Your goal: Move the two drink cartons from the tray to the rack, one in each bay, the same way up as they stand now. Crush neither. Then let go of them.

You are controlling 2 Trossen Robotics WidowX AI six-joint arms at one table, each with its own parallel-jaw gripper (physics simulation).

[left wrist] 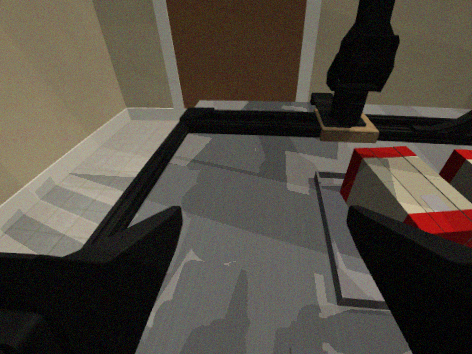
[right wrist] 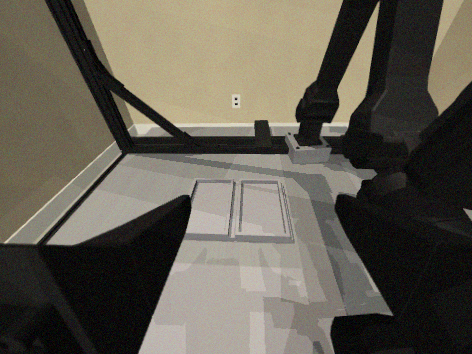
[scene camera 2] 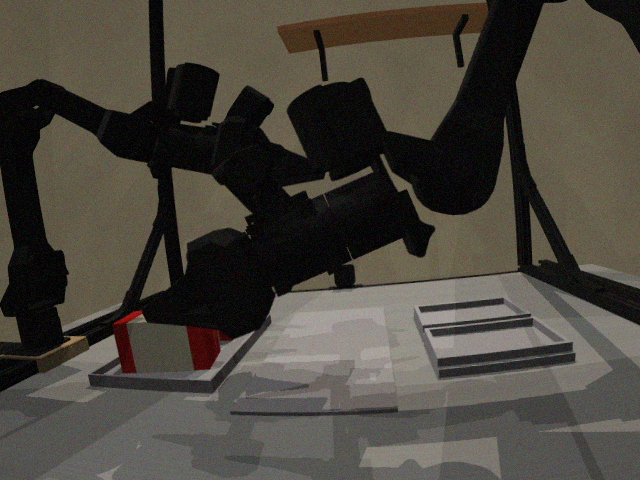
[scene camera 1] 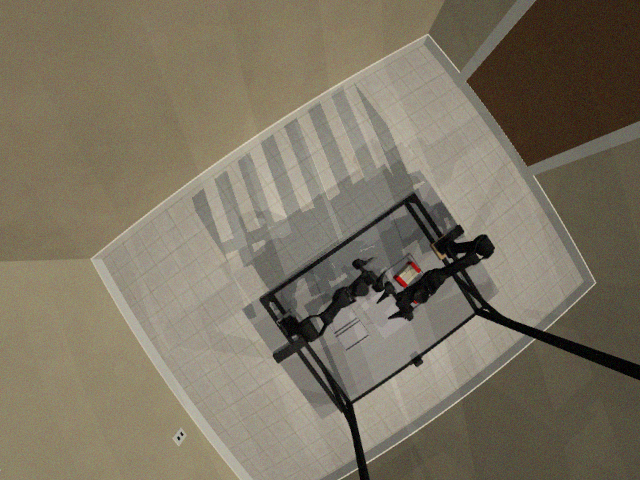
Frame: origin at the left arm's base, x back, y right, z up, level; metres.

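Seen in the pictures: left gripper, fingertip midpoint: [left wrist: 264, 214] [scene camera 2: 169, 301] [scene camera 1: 379, 264]; right gripper, fingertip midpoint: [right wrist: 262, 201] [scene camera 1: 382, 310]; left arm's base at its link origin: [right wrist: 307, 139] [scene camera 1: 289, 323]; right arm's base at its link origin: [left wrist: 344, 119] [scene camera 2: 43, 345] [scene camera 1: 443, 247].
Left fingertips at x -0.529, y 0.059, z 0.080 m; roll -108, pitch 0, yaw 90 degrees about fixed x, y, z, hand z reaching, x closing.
Note:
Offsets run from my left fingertips to a thing's top centre. Level surfaces: height alone.
Two red-and-cream drink cartons are on the grey tray @[dx -0.076, dy +0.207, dz -0.107 m] [scene camera 2: 149, 383] [left wrist: 327, 240]. The nearer carton @[dx -0.084, dy +0.150, dz -0.049 m] [scene camera 1: 408, 274] [scene camera 2: 160, 347] [left wrist: 415, 185] lies lengthwise. The farther carton @[dx -0.077, dy +0.260, dz -0.049 m] [scene camera 2: 224, 335] [left wrist: 456, 167] is mostly hidden in scene camera 2. The left gripper [scene camera 2: 155, 316] [left wrist: 265, 207] is open and empty, low by the nearer carton; in the left wrist view that carton is partly behind its right-hand finger. The right gripper [scene camera 1: 383, 310] [right wrist: 263, 197] is open and empty, above the table's middle. The two-bay rack @[dx +0.331, dy +0.160, dz -0.103 m] [scene camera 2: 506, 354] [right wrist: 240, 239] holds no carton.
A thin pale mat @[dz -0.119 m] [scene camera 2: 338, 335] lies between tray and rack. The left arm crosses in front of the right arm in scene camera 2. A black frame [left wrist: 150, 175] borders the table. The right arm's tan base [scene camera 2: 64, 353] [left wrist: 350, 135] stands beyond the tray.

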